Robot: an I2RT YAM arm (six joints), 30 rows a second.
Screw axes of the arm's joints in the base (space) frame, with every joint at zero. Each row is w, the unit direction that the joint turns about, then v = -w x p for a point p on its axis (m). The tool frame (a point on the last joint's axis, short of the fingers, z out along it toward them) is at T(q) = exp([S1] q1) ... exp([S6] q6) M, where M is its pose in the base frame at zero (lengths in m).
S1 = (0, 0, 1, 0.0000, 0.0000, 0.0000)
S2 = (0, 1, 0, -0.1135, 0.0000, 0.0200)
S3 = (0, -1, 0, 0.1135, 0.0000, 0.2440)
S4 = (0, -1, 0, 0.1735, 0.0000, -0.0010)
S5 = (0, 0, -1, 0.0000, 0.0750, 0.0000)
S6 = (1, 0, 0, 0.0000, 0.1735, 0.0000)
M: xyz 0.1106 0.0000 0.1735 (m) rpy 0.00 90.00 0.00 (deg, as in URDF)
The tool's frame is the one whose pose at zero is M.
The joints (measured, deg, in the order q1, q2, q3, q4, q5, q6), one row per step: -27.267, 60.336, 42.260, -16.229, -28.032, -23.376; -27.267, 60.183, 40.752, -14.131, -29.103, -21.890; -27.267, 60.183, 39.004, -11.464, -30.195, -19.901; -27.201, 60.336, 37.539, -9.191, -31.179, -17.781; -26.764, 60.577, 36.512, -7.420, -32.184, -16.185; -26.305, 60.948, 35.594, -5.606, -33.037, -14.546
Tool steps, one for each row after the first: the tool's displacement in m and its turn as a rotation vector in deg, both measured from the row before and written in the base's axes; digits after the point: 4 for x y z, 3 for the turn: -0.0003, 0.0008, -0.0050, 1.479, -0.799, 0.160; 0.0001, 0.0006, -0.0061, 1.847, -0.879, -0.029; 0.0003, 0.0007, -0.0055, 2.033, -0.566, -0.077; 0.0011, 0.0020, -0.0040, 1.653, -0.465, 0.577; 0.0015, 0.0018, -0.0038, 1.612, -0.404, 0.473
